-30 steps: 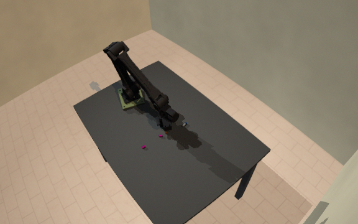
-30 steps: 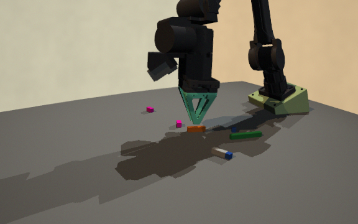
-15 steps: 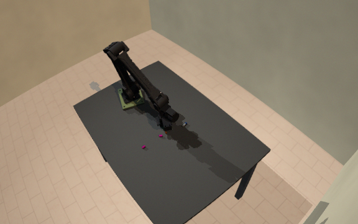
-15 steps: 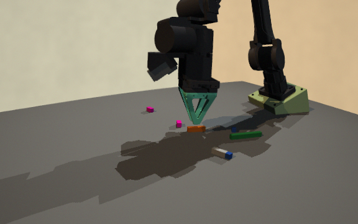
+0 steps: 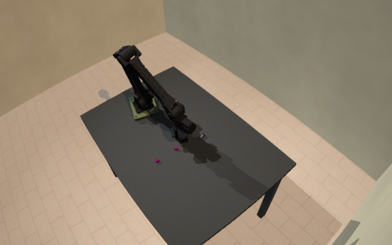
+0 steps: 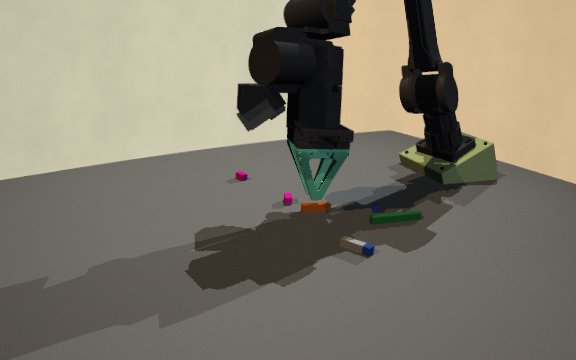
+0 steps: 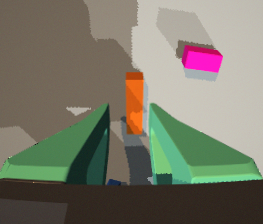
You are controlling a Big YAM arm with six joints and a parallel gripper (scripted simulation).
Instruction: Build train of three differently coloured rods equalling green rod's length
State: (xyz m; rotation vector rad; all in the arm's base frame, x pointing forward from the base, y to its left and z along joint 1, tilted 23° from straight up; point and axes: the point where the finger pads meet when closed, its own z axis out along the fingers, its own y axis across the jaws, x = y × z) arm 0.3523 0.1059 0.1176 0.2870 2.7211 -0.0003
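Right now the orange rod is 30 mm below my hand and 10 mm behind it. Round my hand: grey rod: 120 mm to the left, 30 mm below, 10 mm ahead; then magenta rod: 50 mm to the right, 30 mm below, 20 mm ahead; then green rod: 90 mm behind, 70 mm to the left, 30 mm below.
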